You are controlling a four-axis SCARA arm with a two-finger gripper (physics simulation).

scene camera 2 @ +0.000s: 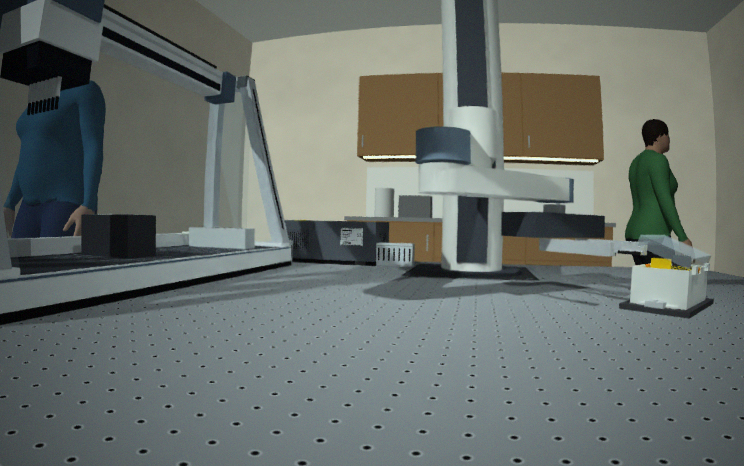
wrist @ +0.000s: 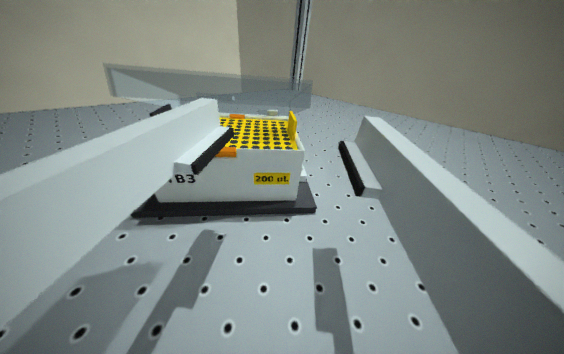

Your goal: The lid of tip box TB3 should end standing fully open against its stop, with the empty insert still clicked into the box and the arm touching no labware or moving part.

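Places are measured from the arm's base along level axes (x ahead, y left, z up), in metres.
Pixels of known places: gripper, fingertip midpoint: (scene camera 2: 629, 249) (wrist: 287, 124); arm's base at its link origin: (scene camera 2: 471, 276).
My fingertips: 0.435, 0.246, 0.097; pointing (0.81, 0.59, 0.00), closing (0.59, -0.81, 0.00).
Observation:
For each thing: its top centre in the pictures, then the offset to it from my fingertips, as dx, dy, dz. "spot": a spot on its surface instead.
- Tip box TB3 at its top centre: (wrist: 231, 121) (scene camera 2: 672, 262) +0.005, +0.069, -0.018
- dark block at a spot on its surface: (scene camera 2: 118, 236) spot: +0.130, -0.783, +0.000
- dark grey unit at a spot on its surface: (scene camera 2: 318, 241) spot: -0.471, -0.654, -0.025
- white slotted rack at a spot on its surface: (scene camera 2: 394, 246) spot: -0.480, -0.447, -0.032
Tip box TB3 (scene camera 2: 658, 286) (wrist: 235, 175) is white, with a 200 uL label, and sits on a black base. Its yellow insert (scene camera 2: 661, 263) (wrist: 257, 131) lies in the box top, with a tab upright at one end. The clear lid (scene camera 2: 670, 248) (wrist: 150, 82) is tilted partway up, raised off the near rim. My gripper (scene camera 2: 631, 248) (wrist: 287, 124) is shut with nothing between its fingers, which stand apart even so. Its fingertips are beside the box at about lid height; the left finger overlaps box and lid in the wrist view. Contact with the lid cannot be told.
The arm's column (scene camera 2: 473, 241) stands behind, with its links reaching right toward the box. A gantry frame (scene camera 2: 164, 274) with a dark block (scene camera 2: 118, 236) is at left. A dark grey unit (scene camera 2: 318, 241) and a white slotted rack (scene camera 2: 394, 246) are at the back. Two people stand beyond.

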